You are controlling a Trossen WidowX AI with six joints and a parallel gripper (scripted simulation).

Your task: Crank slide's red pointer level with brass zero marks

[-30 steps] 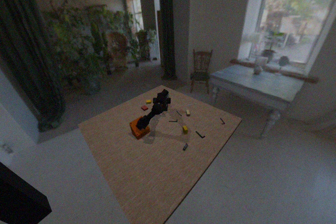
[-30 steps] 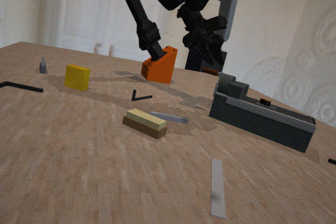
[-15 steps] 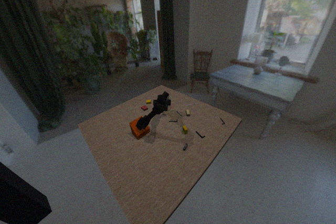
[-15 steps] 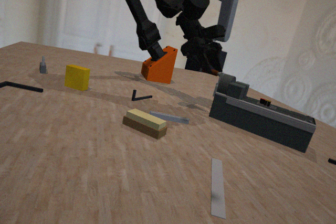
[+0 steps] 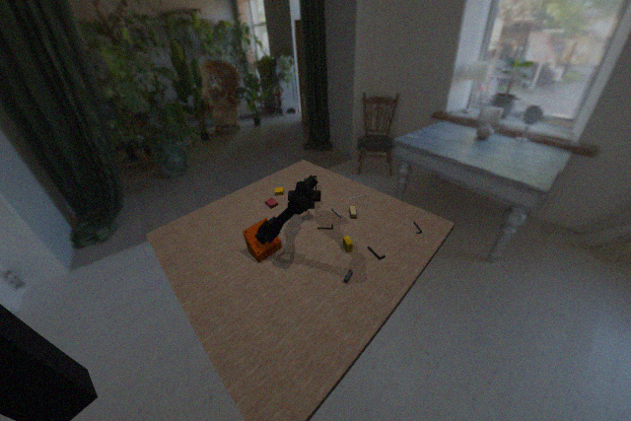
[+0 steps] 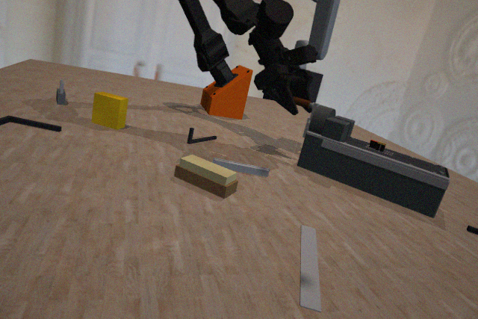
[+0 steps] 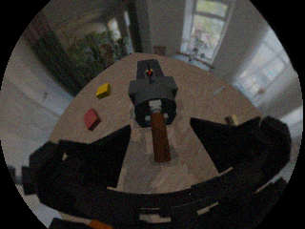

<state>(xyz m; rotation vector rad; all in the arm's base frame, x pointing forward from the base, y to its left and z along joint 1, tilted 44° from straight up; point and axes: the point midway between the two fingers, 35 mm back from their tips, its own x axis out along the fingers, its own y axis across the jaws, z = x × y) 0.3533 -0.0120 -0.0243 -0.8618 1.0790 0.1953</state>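
Now: gripper tip 2 cm below the brown crank handle, 2 cm past it and 1 cm to the left of it. Round my gripper tip: red pointer 12 cm ahead, 9 cm to the left, 2 cm below; then red block 25 cm to the left, 9 cm below, 7 cm behind; then grey bar 17 cm to the right, 9 cm below, 8 cm ahead.
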